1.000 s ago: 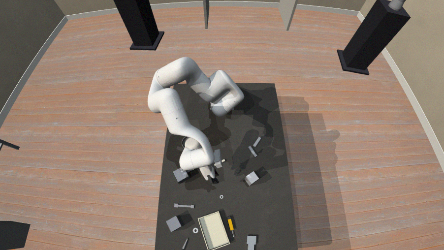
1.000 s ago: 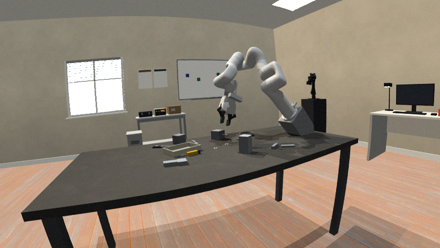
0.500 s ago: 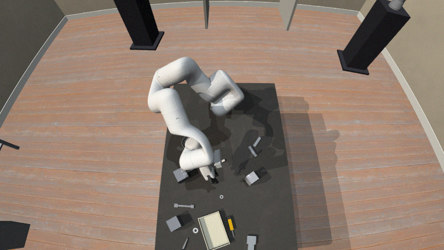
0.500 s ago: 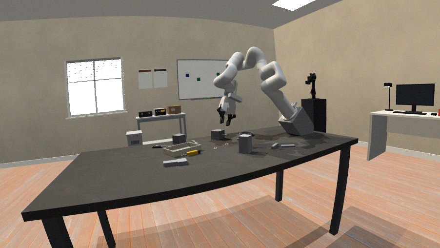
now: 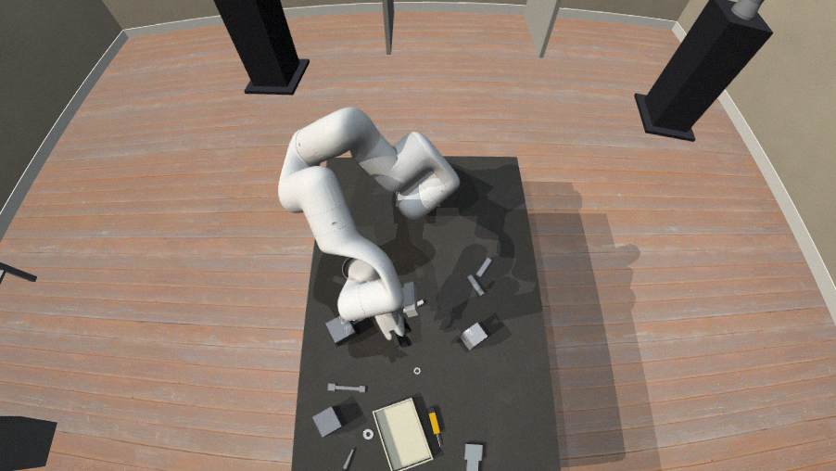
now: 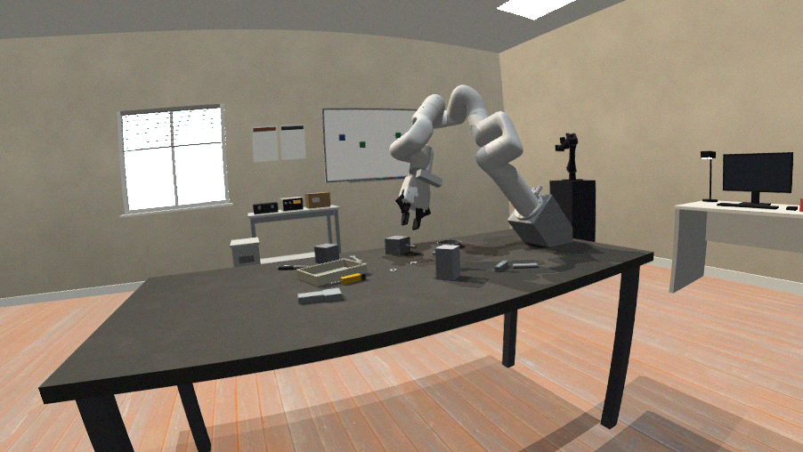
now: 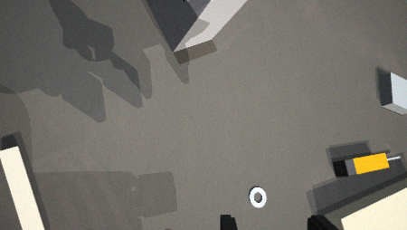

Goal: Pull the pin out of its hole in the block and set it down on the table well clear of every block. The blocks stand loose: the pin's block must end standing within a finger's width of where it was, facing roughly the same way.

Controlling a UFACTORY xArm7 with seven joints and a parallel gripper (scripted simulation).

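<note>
Now: the grey bar 140 mm below my hand, 130 mm behind it and 80 mm to the right of it. Also, from my hand: yellow tool 230 mm ahead, 140 mm below, 120 mm to the left; cream bar 140 mm below, 120 mm behind, 10 mm to the left; taller grey block 200 mm to the left, 90 mm below, 40 mm behind.
</note>
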